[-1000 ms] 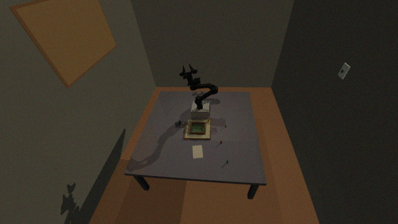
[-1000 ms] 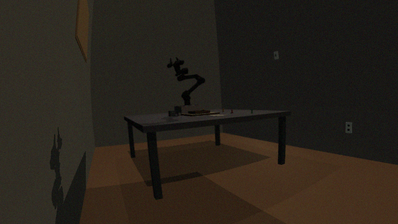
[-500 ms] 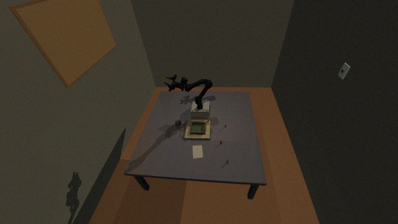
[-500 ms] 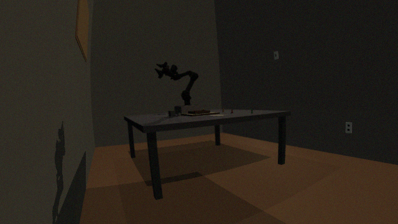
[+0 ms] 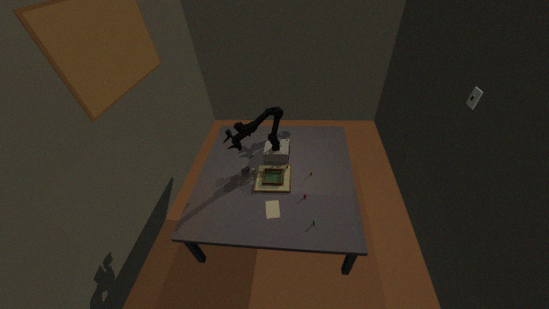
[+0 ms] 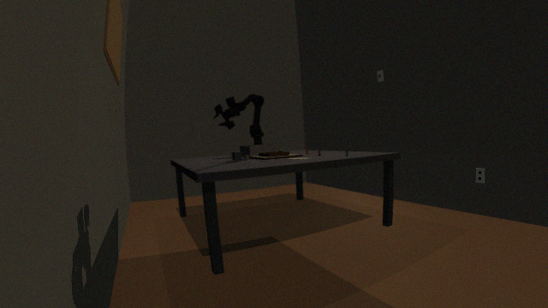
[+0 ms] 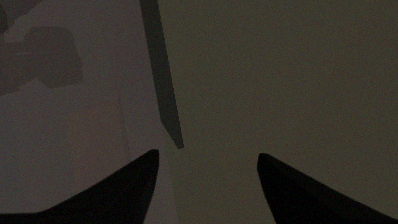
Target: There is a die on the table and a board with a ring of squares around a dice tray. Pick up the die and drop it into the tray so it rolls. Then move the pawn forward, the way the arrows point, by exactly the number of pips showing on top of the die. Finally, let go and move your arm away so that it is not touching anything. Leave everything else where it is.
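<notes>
Right now the grey cube is 240 mm below my gripper tip, 120 mm to the left of it and 50 mm ahead of it. From my gripper tip the other things lie so: white card: 440 mm ahead, 340 mm to the left, 260 mm below; green dice tray: 360 mm to the left, 260 mm below, 150 mm ahead.
</notes>
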